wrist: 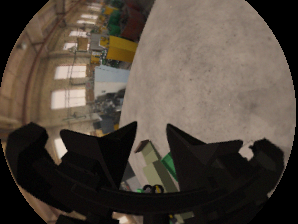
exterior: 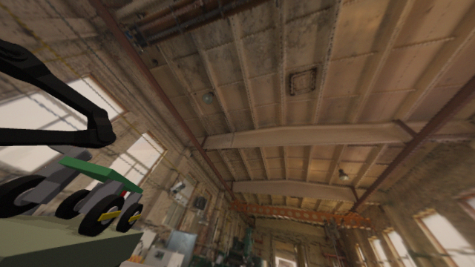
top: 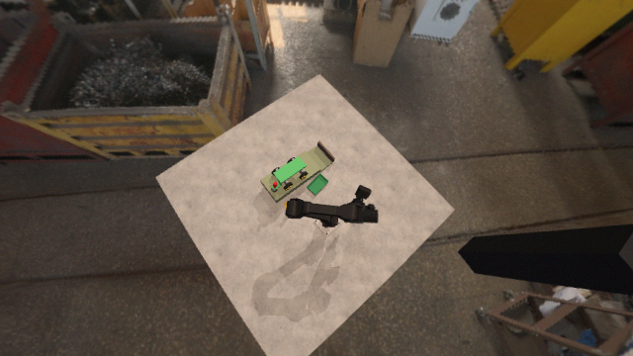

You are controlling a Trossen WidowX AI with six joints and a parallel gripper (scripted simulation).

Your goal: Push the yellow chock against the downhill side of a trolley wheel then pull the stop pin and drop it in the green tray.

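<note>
Now: the yellow chock 350 mm to the left of my gripper tip, 180 mm ahead of it and 140 mm below it. Also, from my gripper tip: dark end wall (340 mm ahead, 130 mm below, 30 mm to the right); then trolley (320 mm ahead, 240 mm to the left, 50 mm below); then green tray (200 mm ahead, 170 mm below, 120 mm to the left).
</note>
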